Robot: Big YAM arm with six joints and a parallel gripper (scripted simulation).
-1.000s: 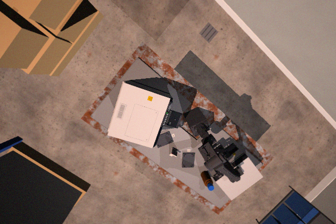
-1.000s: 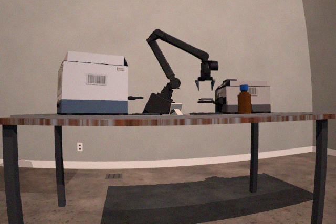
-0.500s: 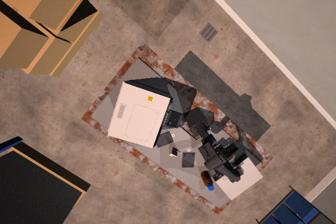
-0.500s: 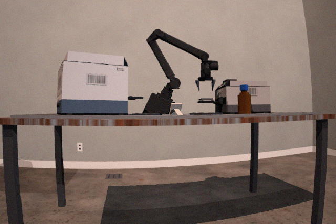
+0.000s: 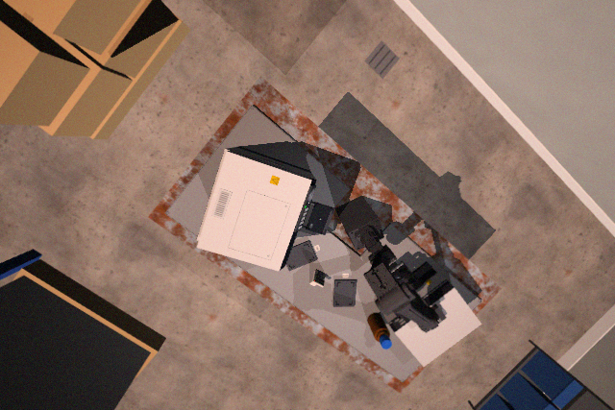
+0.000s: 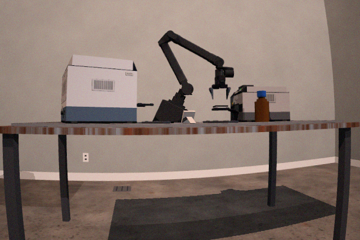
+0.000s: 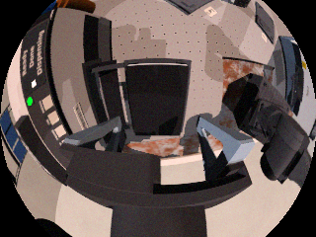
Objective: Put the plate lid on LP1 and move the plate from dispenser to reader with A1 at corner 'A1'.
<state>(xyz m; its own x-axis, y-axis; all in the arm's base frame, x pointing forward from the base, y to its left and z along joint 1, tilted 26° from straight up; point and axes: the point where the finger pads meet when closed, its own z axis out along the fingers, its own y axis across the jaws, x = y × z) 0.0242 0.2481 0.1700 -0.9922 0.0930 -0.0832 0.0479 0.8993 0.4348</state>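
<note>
Now: the plate lid 6 cm below my hand and 1 cm behind it. The rest, counted from my hand: brown capped bottle 26 cm ahead, 20 cm to the left, 5 cm below; then white well plate 6 cm below, 1 cm behind.
</note>
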